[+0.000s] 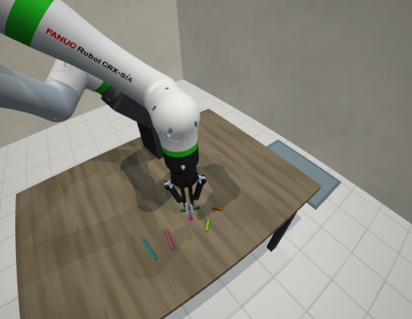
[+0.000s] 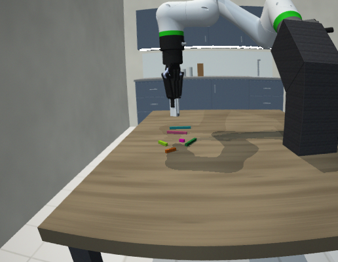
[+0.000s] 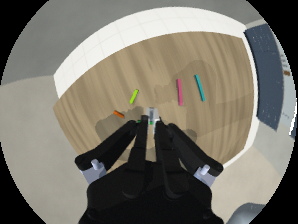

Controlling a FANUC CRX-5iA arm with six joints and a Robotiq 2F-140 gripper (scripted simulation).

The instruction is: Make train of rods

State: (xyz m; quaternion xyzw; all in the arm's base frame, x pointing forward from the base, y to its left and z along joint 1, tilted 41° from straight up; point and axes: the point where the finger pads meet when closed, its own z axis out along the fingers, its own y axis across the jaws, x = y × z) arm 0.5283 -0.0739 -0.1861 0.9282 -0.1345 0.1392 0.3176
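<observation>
Right now my hand is 130 mm above the magenta rod, 30 mm past it and 10 mm to the right of it. From my hand the other things lie so: green rod (130 mm below, 60 mm behind, 30 mm to the left); then lime rod (130 mm below, 50 mm to the left, 40 mm ahead); then grey rod (30 mm below).
</observation>
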